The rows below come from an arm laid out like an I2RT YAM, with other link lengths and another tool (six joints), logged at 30 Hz.
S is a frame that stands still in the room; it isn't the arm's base.
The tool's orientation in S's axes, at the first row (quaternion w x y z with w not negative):
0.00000 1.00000 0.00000 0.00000
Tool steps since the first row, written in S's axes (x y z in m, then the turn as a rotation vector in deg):
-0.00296 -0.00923 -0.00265 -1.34 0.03 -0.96
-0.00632 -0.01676 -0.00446 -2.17 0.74 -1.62
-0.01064 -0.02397 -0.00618 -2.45 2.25 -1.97
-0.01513 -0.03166 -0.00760 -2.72 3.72 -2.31
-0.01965 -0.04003 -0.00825 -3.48 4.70 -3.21
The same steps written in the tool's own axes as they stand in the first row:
-0.00296 0.00923 0.00265 -1.34 -0.03 0.96
-0.00632 0.01676 0.00446 -2.17 -0.74 1.62
-0.01064 0.02397 0.00618 -2.45 -2.25 1.97
-0.01513 0.03166 0.00760 -2.72 -3.72 2.31
-0.01965 0.04003 0.00825 -3.48 -4.70 3.21

